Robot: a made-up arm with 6 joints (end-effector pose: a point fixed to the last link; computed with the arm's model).
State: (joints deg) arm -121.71 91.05 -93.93 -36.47 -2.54 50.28
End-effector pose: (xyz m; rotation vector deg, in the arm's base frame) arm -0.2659 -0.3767 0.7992 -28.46 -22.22 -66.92
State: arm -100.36 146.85 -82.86 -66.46 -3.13 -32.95
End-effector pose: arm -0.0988 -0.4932 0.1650 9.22 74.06 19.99
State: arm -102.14 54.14 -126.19 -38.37 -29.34 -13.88
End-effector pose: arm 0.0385 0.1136 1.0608 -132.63 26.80 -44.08
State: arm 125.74 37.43 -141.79 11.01 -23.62 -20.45
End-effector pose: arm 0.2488 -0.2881 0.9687 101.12 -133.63 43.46
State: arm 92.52 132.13 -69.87 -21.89 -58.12 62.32
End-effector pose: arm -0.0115 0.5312 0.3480 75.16 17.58 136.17
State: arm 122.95 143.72 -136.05 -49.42 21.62 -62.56
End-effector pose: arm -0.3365 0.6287 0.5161 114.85 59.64 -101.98
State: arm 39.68 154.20 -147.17 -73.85 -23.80 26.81
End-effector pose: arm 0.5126 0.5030 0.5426 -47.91 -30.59 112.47
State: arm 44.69 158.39 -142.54 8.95 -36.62 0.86
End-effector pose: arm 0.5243 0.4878 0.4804 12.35 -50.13 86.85
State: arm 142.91 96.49 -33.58 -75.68 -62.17 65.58
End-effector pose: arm -0.3069 0.1513 0.4150 -12.37 -41.64 -108.74
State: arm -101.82 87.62 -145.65 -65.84 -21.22 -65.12
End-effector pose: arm -0.0329 -0.1749 1.0876 -104.01 120.22 -66.53
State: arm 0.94 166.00 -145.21 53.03 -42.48 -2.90
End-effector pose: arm 0.6963 -0.0486 0.3754 21.97 -57.05 14.68
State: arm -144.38 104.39 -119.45 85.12 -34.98 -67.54
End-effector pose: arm -0.4440 -0.2439 0.8112 -60.10 -19.72 -118.30
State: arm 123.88 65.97 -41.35 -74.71 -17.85 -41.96
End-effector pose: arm -0.2061 0.2868 0.5414 80.86 84.37 -86.72
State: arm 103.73 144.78 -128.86 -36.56 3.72 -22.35
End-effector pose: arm -0.1540 0.7031 0.4763 -65.55 -36.41 153.86
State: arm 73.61 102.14 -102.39 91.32 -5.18 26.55
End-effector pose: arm 0.1845 0.5200 0.6897 132.96 3.85 52.93
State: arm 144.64 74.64 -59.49 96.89 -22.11 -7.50
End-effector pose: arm -0.2813 0.2749 0.5856 92.85 56.89 110.02
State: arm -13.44 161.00 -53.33 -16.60 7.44 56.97
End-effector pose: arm 0.2117 -0.0803 0.0211 61.32 58.45 -15.26
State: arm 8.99 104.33 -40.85 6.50 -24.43 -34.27
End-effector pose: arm 0.3690 0.0522 0.3228 -15.09 24.44 68.15
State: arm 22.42 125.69 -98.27 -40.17 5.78 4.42
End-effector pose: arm 0.5814 0.2394 0.4706 -28.17 17.99 81.31
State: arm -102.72 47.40 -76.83 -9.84 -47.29 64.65
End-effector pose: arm -0.0586 -0.0683 0.9192 -68.03 -70.73 6.06
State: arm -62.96 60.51 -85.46 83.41 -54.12 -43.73
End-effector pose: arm 0.0342 -0.2278 0.8543 -33.33 -80.12 -55.11
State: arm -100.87 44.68 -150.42 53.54 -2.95 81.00
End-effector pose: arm -0.0016 0.3364 1.0284 -23.63 -102.03 83.20
